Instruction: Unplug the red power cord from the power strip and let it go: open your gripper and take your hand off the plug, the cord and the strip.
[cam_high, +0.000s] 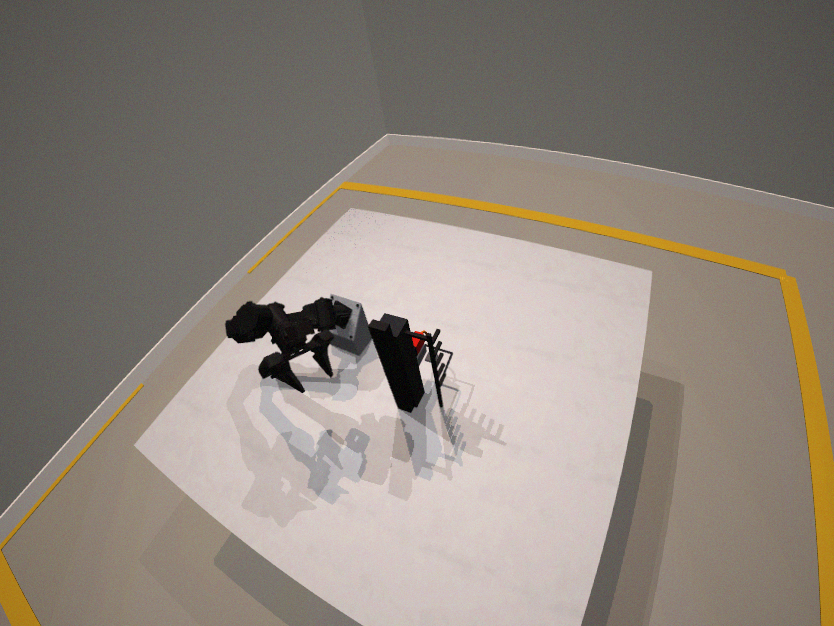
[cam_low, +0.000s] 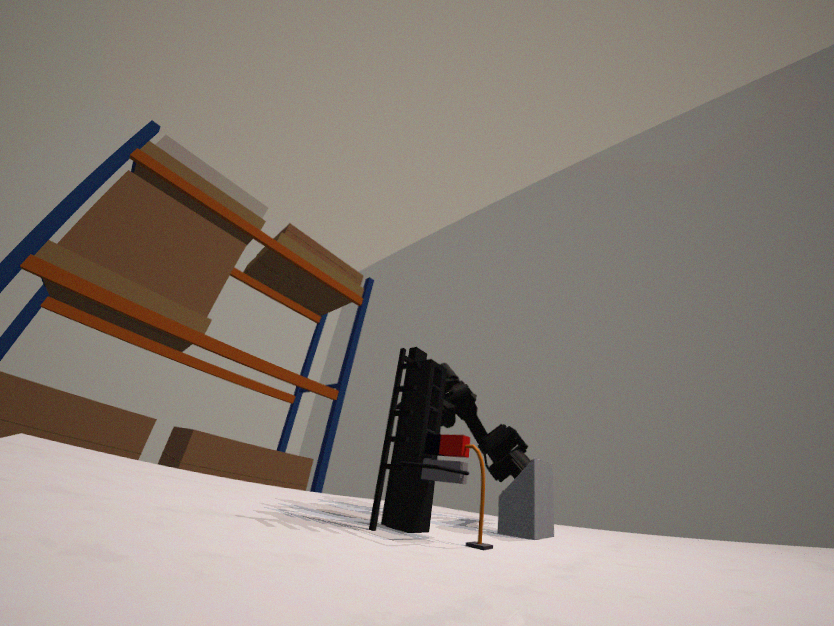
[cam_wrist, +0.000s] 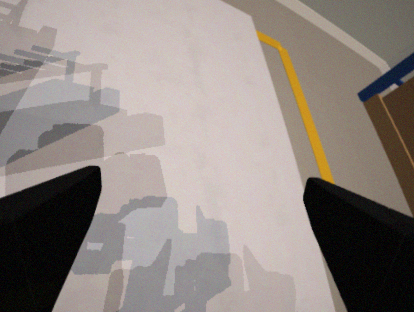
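Right now my gripper tip is 8 cm short of the red plug, 24 cm to the right of it and 8 cm above it. Round my gripper tip: anchor cleat (6 cm ahead, 31 cm to the left, 24 cm below).
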